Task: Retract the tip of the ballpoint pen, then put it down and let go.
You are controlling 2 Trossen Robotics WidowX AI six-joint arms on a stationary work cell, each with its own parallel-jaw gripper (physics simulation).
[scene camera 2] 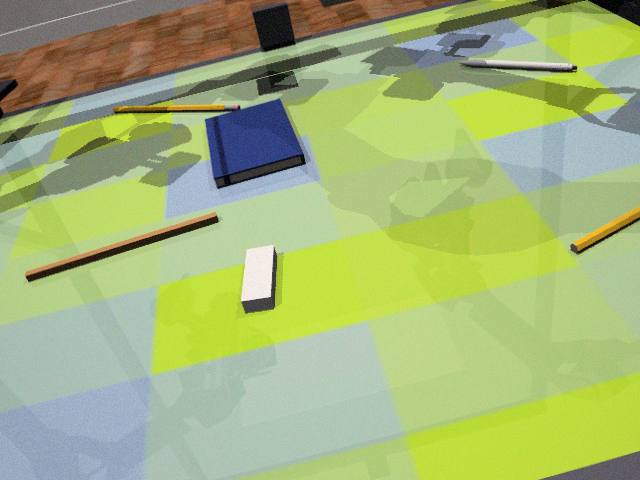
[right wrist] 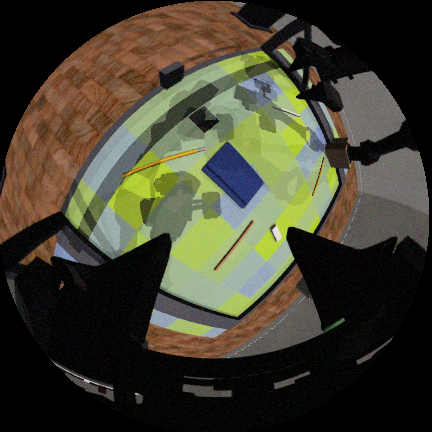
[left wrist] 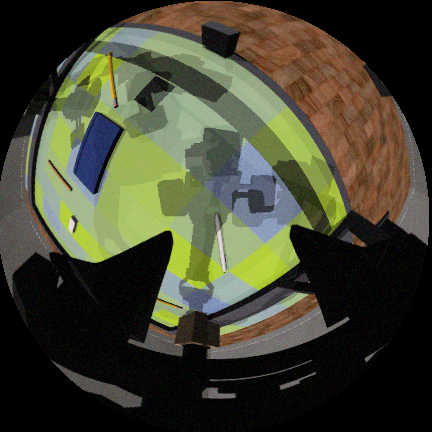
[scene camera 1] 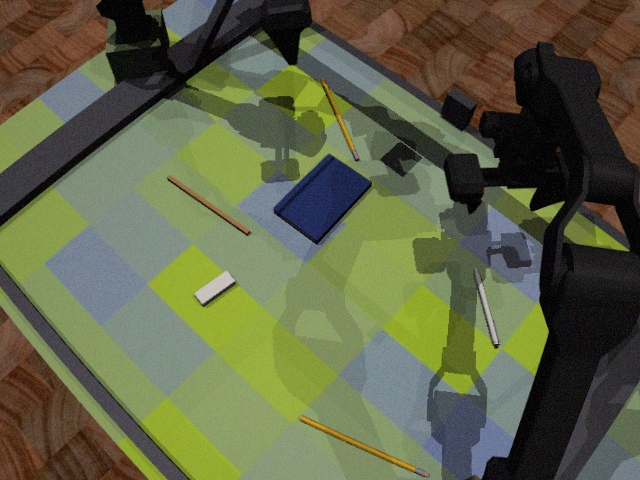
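Seen in the pictures: left gripper, between the fingertips: (right wrist: pixel 292 82) (left wrist: pixel 233 233) (scene camera 1: pixel 500 209); right gripper, between the fingertips: (right wrist: pixel 230 236) (scene camera 1: pixel 290 50); left arm's base, origin of its link: (right wrist: pixel 349 152) (left wrist: pixel 195 346); right arm's base, origin of its link: (scene camera 1: pixel 133 30).
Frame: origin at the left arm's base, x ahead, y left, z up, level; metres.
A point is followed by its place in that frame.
Observation:
The ballpoint pen (scene camera 1: pixel 486 310) @[y -0.281, x 0.160, z -0.097 m] (scene camera 2: pixel 522 65) @[y -0.279, x 0.160, z -0.098 m] (left wrist: pixel 221 245) @[y -0.292, x 0.166, z -0.097 m] (right wrist: pixel 287 111) @[y -0.287, x 0.169, z -0.098 m], white with a grey tapered end and a dark button end, lies flat on the checkered mat at the right in scene camera 1. Whether its tip is out is too small to tell. My left gripper (left wrist: pixel 233 233) @[y -0.365, x 0.225, z 0.018 m] (right wrist: pixel 292 82) @[y -0.365, x 0.225, z 0.018 m] is open and empty, above the mat near the pen's tapered end; in the left wrist view the pen shows between its spread fingers, below them. My right gripper (right wrist: pixel 230 236) @[y -0.328, x 0.580, z 0.117 m] is open and empty, raised over the far side of the mat, away from the pen.
A blue notebook (scene camera 1: pixel 323 198) @[y -0.270, x 0.467, z -0.092 m] (scene camera 2: pixel 253 139) @[y -0.262, x 0.469, z -0.092 m] lies mid-mat. A white eraser (scene camera 1: pixel 215 288) @[y -0.047, x 0.489, z -0.093 m] (scene camera 2: pixel 259 279) @[y -0.038, x 0.492, z -0.092 m] and a brown stick (scene camera 1: pixel 208 205) @[y -0.143, x 0.601, z -0.097 m] (scene camera 2: pixel 124 245) @[y -0.142, x 0.603, z -0.098 m] lie left of it. One yellow pencil (scene camera 1: pixel 339 118) @[y -0.417, x 0.553, z -0.098 m] lies behind the notebook, another pencil (scene camera 1: pixel 361 444) @[y -0.010, x 0.182, z -0.097 m] near the front.

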